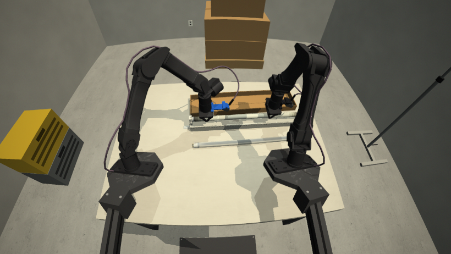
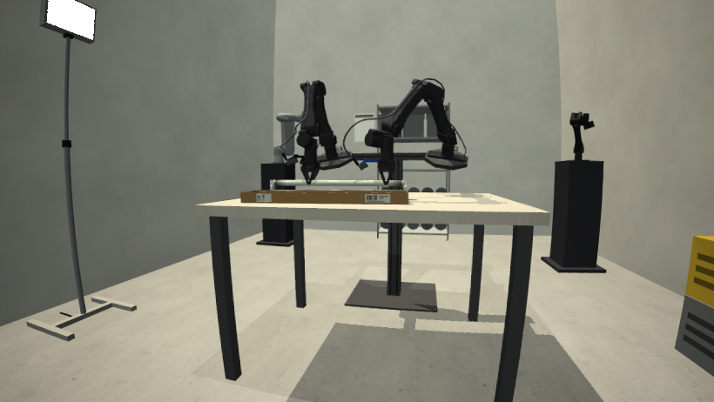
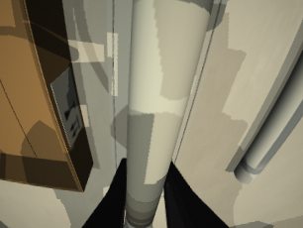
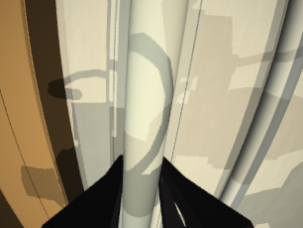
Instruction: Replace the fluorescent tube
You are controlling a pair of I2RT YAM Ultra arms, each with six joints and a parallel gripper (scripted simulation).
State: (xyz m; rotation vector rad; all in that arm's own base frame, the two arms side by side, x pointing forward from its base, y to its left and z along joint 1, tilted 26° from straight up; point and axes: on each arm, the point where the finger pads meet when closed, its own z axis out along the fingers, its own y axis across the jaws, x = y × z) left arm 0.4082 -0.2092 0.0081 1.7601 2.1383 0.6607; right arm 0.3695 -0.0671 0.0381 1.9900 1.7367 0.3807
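The old fluorescent tube lies 120 mm to the left of my right hand. Also, from my right hand: white light fixture: 120 mm to the left, 20 mm below; then LED tube: 130 mm behind, 110 mm to the left, 60 mm below; then brown carton: 150 mm ahead, 120 mm to the left, 50 mm below.
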